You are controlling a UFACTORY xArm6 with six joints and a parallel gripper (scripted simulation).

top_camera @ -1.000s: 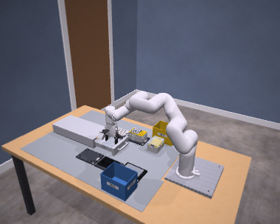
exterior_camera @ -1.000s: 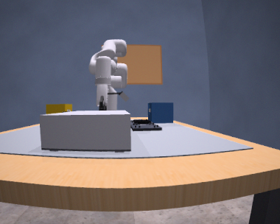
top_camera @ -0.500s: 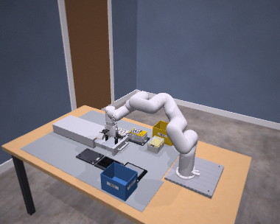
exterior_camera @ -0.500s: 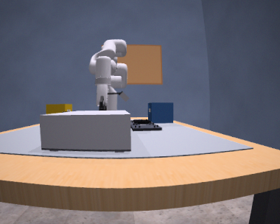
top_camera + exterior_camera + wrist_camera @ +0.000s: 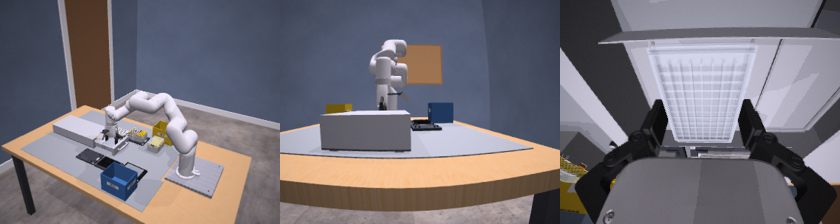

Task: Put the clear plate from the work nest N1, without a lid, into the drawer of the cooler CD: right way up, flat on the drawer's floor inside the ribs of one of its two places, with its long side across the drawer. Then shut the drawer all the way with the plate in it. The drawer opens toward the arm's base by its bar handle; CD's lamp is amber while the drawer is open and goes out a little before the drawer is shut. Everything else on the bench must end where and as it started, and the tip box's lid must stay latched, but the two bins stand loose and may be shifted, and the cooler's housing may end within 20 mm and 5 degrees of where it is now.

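My hand is 4 cm short of the drawer and 2 cm above it. Also, from my hand: cooler CD: 17 cm ahead, 2 cm to the right, 2 cm below; work nest N1: 18 cm to the left, 7 cm ahead, 4 cm below; clear plate: 1 cm below.
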